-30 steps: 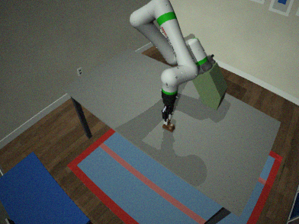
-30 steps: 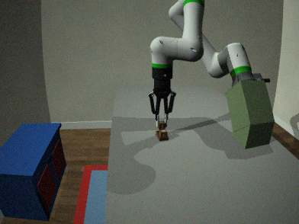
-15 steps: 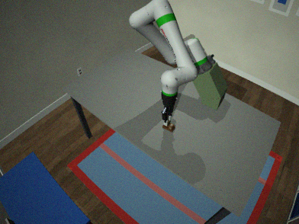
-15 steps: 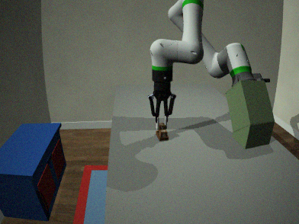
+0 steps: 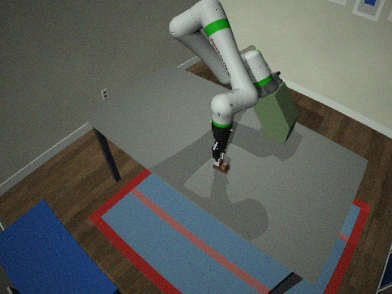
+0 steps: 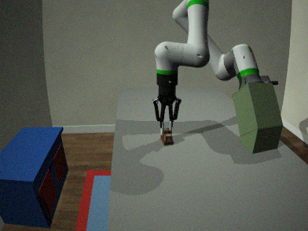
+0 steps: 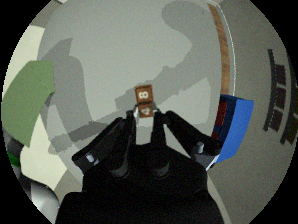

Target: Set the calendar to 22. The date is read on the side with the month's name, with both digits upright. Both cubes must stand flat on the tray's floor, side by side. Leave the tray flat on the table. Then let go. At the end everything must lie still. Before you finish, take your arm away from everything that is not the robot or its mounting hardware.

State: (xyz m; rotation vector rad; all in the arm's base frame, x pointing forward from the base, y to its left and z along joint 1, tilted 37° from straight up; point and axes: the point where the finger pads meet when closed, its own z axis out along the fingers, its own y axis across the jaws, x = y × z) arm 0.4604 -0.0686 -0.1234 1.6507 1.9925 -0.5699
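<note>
The tray is 20 mm to the left of my hand and 50 mm below it.
</note>
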